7 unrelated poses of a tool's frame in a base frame.
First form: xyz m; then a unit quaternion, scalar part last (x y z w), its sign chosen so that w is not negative.
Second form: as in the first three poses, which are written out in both.
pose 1, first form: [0.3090, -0.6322, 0.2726, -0.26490, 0.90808, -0.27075, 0.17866]
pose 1, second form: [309.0, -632.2, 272.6, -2.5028, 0.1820, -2.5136]
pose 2, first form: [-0.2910, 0.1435, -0.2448, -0.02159, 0.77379, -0.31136, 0.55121]
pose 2, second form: [-291.0, 143.5, -244.8, -1.9448, 0.9965, -2.3754]
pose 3, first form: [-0.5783, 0.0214, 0.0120, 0.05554, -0.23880, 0.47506, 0.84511]
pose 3, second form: [-578.3, 21.4, 12.0, -0.1501, -0.4739, 1.0605]
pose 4, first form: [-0.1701, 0.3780, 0.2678, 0.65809, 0.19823, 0.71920, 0.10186]
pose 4, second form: [-170.1, 378.0, 267.8, 1.4398, -1.1342, 1.8415]
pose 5, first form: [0.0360, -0.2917, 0.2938, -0.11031, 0.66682, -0.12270, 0.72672]
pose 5, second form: [36.0, -291.7, 293.8, -1.3103, 1.2289, -1.3281]
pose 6, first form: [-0.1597, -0.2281, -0.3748, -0.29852, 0.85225, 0.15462, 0.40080]
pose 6, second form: [-159.7, -228.1, -374.8, 3.1032, 0.8875, -2.4860]
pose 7, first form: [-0.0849, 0.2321, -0.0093, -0.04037, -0.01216, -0.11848, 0.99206]
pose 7, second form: [-84.9, 232.1, -9.3, -0.0773, -0.0337, -0.2364]
